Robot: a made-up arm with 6 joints. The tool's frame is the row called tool. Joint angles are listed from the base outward. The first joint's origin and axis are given. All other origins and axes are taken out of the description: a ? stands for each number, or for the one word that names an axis. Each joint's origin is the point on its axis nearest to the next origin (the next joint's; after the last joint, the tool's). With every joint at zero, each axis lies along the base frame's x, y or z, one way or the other. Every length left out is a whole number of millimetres.
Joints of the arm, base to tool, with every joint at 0 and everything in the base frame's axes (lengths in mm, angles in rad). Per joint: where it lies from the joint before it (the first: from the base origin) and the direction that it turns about. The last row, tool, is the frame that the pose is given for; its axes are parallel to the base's.
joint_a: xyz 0 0 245 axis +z
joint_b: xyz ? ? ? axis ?
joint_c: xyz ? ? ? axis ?
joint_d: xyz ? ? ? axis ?
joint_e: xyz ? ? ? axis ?
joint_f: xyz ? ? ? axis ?
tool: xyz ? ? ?
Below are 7 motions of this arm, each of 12 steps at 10 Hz.
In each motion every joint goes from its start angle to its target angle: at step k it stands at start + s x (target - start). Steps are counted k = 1, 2, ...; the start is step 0. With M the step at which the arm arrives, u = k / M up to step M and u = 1 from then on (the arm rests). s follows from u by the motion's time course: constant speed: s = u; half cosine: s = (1 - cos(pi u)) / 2; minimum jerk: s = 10 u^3 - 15 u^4 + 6 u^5.
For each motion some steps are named. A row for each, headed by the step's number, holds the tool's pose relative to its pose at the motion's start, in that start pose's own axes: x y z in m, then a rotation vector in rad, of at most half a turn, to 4 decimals.
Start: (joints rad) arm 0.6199 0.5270 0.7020 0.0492 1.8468 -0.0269
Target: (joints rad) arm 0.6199 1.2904 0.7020 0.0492 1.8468 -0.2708
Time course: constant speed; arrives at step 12
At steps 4, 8, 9, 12:
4: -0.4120 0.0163 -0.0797 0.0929 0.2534 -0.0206
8: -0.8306 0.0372 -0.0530 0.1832 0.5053 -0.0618
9: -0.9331 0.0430 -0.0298 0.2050 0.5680 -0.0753
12: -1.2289 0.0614 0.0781 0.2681 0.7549 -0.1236

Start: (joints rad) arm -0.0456 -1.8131 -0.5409 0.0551 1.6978 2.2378
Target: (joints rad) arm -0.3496 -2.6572 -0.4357 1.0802 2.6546 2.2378
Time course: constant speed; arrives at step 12
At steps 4, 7, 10, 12:
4: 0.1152 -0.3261 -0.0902 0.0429 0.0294 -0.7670
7: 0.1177 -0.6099 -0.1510 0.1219 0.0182 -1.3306
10: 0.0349 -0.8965 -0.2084 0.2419 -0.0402 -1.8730
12: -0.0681 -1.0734 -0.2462 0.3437 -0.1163 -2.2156

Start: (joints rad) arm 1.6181 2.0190 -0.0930 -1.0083 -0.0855 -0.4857
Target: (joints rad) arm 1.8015 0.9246 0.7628 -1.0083 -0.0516 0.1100
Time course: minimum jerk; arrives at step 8
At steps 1, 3, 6, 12:
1: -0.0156 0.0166 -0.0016 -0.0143 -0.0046 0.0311
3: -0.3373 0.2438 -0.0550 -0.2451 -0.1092 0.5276
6: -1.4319 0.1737 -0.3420 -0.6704 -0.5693 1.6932
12: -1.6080 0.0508 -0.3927 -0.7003 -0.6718 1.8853

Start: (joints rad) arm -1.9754 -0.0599 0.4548 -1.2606 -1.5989 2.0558
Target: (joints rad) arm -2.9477 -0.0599 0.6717 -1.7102 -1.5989 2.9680
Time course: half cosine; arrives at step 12
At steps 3, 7, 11, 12:
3: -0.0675 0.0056 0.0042 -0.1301 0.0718 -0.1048
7: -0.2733 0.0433 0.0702 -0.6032 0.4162 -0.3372
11: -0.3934 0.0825 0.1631 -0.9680 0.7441 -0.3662
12: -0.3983 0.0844 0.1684 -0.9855 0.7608 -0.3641

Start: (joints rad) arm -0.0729 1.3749 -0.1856 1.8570 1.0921 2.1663
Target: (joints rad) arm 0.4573 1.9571 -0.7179 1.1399 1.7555 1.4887
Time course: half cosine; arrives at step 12
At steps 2, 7, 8, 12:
2: 0.0699 0.0133 0.0398 0.1158 0.0167 -0.0640
7: 0.5084 -0.0243 0.4637 1.1276 0.0512 -0.3457
8: 0.5570 -0.0592 0.5618 1.3371 0.0526 -0.3386
12: 0.6032 -0.1477 0.7504 1.7361 0.0735 -0.2448

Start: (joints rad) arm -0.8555 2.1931 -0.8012 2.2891 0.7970 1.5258
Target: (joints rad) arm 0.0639 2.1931 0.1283 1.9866 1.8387 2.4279
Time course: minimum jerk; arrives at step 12
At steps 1, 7, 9, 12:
1: -0.0006 0.0003 -0.0033 -0.0044 0.0010 0.0013
7: 0.0000 -0.0796 -0.4394 -0.7628 -0.0314 0.1056
9: 0.0906 -0.1476 -0.6017 -1.1034 -0.1479 0.0522
12: 0.1503 -0.1754 -0.6662 -1.2453 -0.2126 0.0008

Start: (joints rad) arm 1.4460 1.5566 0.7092 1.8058 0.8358 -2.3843
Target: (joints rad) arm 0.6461 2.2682 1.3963 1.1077 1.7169 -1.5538
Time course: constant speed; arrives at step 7
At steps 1, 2, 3, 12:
1: -0.0914 -0.2340 0.0478 0.0106 -0.0623 0.1297
2: -0.1913 -0.4693 0.0539 -0.0009 -0.1573 0.2607
3: -0.2938 -0.6996 0.0179 -0.0351 -0.2841 0.3849
12: -0.6137 -1.4548 -0.4960 -0.3889 -1.0525 0.6679

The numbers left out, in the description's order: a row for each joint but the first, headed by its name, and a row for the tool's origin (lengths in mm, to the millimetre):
joint_b: xyz 0 0 0, axis +y
joint_c: xyz 0 0 1195, axis -y
joint_d: xyz 601 0 0, axis -x
joint_e: xyz 0 -242 0, axis -y
joint_f: xyz 0 0 0, axis -x
tool: xyz 0 0 0

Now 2 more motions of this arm.
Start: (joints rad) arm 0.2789 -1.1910 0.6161 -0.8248 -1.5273 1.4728
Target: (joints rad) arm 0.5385 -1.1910 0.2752 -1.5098 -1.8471 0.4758
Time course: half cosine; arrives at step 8
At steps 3, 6, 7, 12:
3: 0.0427 0.0200 -0.1049 0.3967 -0.2460 0.2183
6: 0.1238 0.0836 -0.2335 0.9910 -0.5574 0.7654
7: 0.1383 0.0989 -0.2509 1.0854 -0.5977 0.8968
12: 0.1432 0.1043 -0.2565 1.1162 -0.6100 0.9445

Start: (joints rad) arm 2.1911 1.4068 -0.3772 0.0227 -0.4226 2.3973
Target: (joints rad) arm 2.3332 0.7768 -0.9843 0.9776 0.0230 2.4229
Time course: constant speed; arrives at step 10
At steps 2, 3, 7, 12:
2: -0.1221 0.0170 0.0718 -0.2061 0.1269 0.0014
3: -0.1771 0.0265 0.1140 -0.3121 0.1852 -0.0017
7: -0.3502 0.0773 0.3203 -0.7528 0.3786 -0.0360
12: -0.4242 0.1343 0.5062 -1.0982 0.4748 -0.0812

